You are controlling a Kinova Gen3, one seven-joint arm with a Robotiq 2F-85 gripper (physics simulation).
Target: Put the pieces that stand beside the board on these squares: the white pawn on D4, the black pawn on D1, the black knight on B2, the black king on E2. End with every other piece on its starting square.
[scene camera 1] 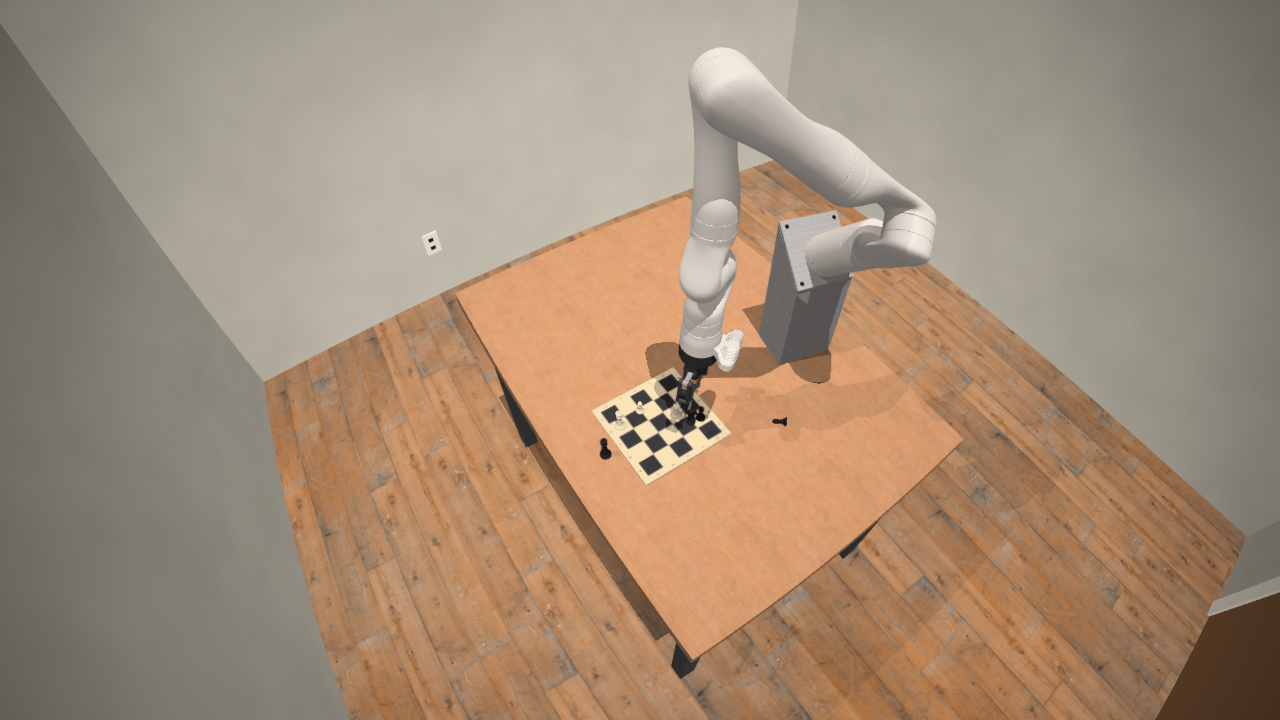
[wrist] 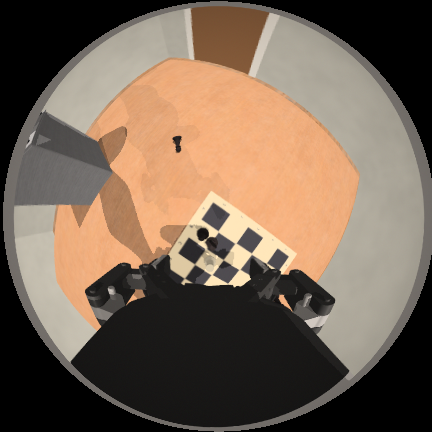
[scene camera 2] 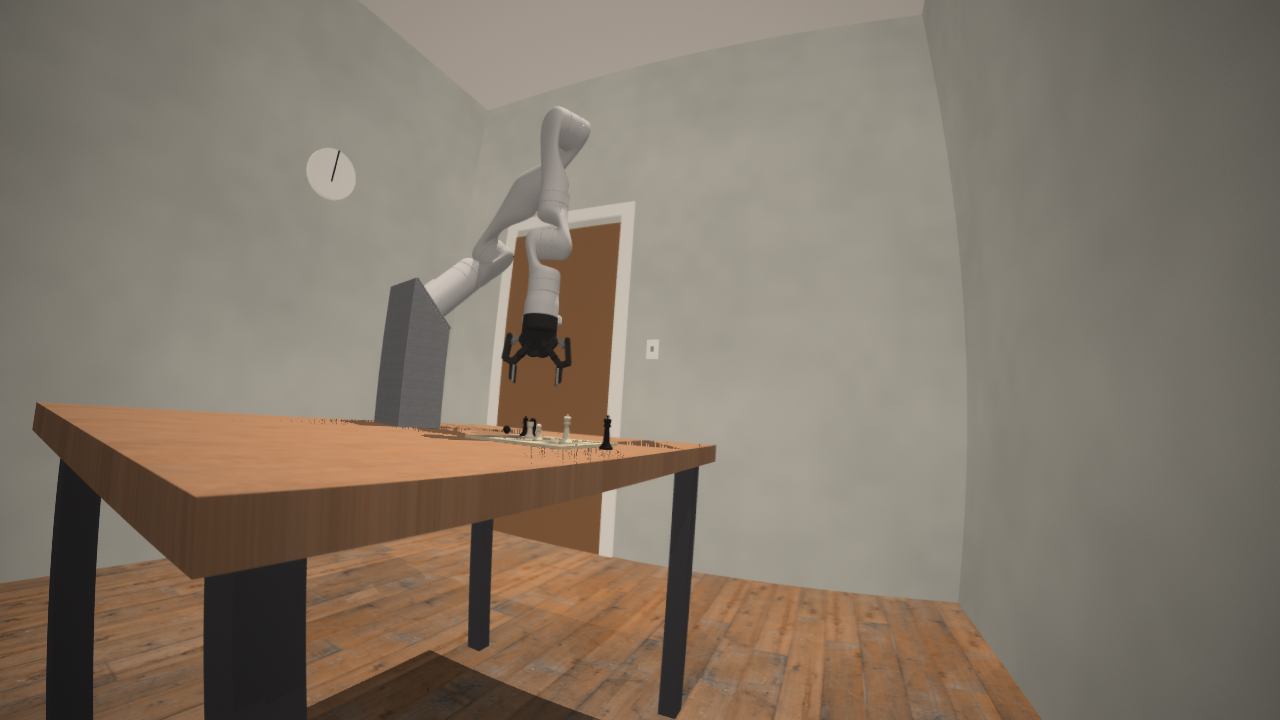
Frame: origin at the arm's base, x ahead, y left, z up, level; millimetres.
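Where they show: gripper, fingertip midpoint: [scene camera 1: 693, 389] [wrist: 209, 266] [scene camera 2: 534, 384]; arm's base, origin of the base link: [scene camera 1: 823, 255] [scene camera 2: 422, 311].
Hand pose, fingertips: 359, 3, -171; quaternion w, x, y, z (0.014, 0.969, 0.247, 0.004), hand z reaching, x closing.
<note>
Things, the pixels of their top centre, and the offset from my fingertips, as dx, dy, dz. Level surfaces: height alone.
- board, middle of its top: [wrist: 225, 272] [scene camera 2: 543, 439] [scene camera 1: 660, 422] +55, -37, -111
- pawn, middle of its top: [scene camera 2: 538, 423] [scene camera 1: 639, 402] +72, -88, -80
- tall white piece, middle of its top: [scene camera 2: 567, 414] [scene camera 1: 618, 411] +129, -83, -59
- black king, middle of its top: [scene camera 2: 608, 414] [scene camera 1: 603, 438] +194, -46, -54
- black piece, middle of its top: [wrist: 176, 141] [scene camera 1: 780, 418] -151, +126, -99
- wooden table, its level: dz -118
My gripper [scene camera 1: 687, 404] [scene camera 2: 535, 383] [wrist: 209, 266] is open and empty, high above the board [scene camera 1: 653, 475] [wrist: 211, 197]. A small white piece, likely the pawn [scene camera 1: 639, 408], stands near a dark square inside the board. A tall white piece [scene camera 1: 618, 418] [scene camera 2: 566, 428] stands at its left edge. Another white piece [scene camera 1: 676, 414] [wrist: 210, 263] is under my fingers. Two black pieces stand close together near the right edge, one [scene camera 1: 700, 413] [wrist: 202, 233] beside the other [wrist: 212, 243]; their types are unclear. The black king [scene camera 1: 605, 449] [scene camera 2: 606, 433] stands upright beside the board. A black piece [scene camera 1: 779, 420] [wrist: 177, 144] lies on its side off the board; its type is unclear.
The grey robot pedestal [scene camera 1: 801, 313] [scene camera 2: 413, 358] [wrist: 60, 175] stands behind the board, beyond the fallen piece. The board and pieces are on the wooden table [scene camera 1: 805, 510] [scene camera 2: 268, 456] [wrist: 280, 140]. The black king is near the table's left edge in scene camera 1.
</note>
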